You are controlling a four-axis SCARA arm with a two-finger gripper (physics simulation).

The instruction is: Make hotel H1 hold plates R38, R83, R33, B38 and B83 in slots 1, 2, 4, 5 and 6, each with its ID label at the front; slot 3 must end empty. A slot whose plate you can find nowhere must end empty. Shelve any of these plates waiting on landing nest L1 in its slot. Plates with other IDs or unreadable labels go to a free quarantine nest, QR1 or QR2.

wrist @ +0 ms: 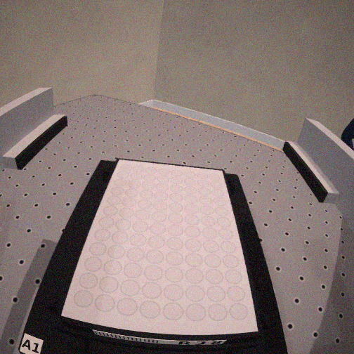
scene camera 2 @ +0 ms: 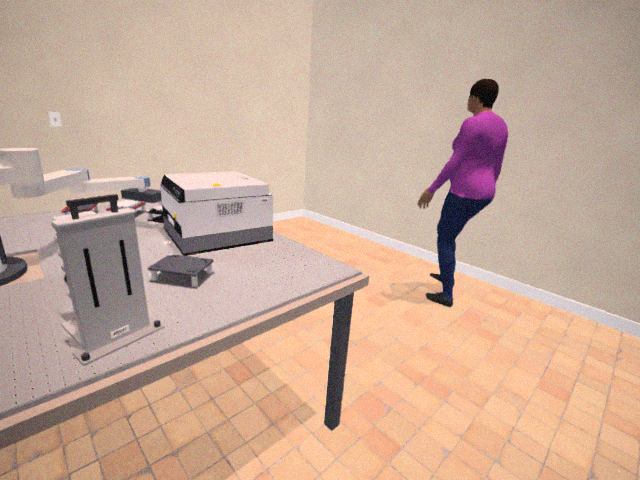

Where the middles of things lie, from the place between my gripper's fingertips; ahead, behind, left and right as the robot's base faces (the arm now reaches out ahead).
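Scene:
There is the plate R38 (wrist: 162, 257), and my hand is 2 cm past it, 1 cm to the left of it and 6 cm above it.

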